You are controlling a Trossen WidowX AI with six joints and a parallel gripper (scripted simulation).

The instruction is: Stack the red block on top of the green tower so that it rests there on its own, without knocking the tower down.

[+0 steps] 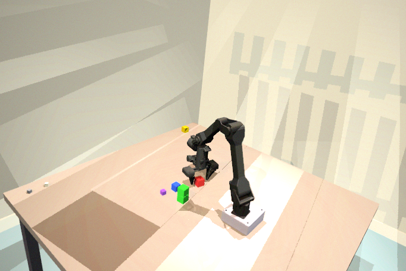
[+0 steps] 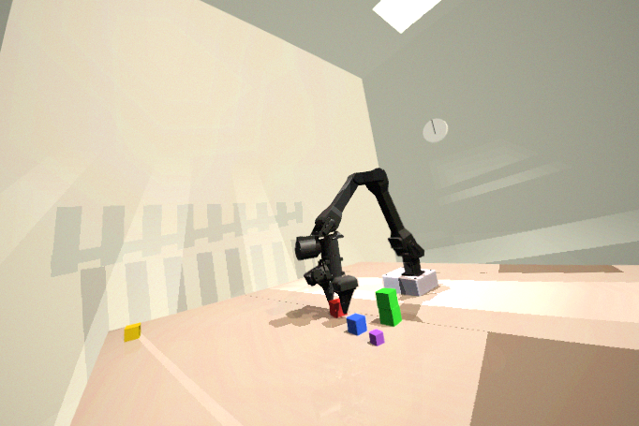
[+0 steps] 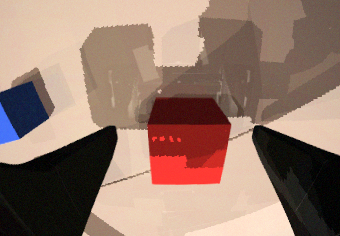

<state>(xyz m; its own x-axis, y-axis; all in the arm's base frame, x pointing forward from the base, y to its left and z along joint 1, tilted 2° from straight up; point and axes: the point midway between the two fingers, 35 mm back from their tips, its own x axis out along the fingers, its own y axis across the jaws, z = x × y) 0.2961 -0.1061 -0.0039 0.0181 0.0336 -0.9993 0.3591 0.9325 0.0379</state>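
Now: the blue block 6 cm ahead of my gripper tip and 11 cm to the left of it. Round my gripper tip: yellow block: 44 cm ahead, 44 cm to the right; small purple block: 8 cm ahead, 18 cm to the left; red block: right at my gripper tip.
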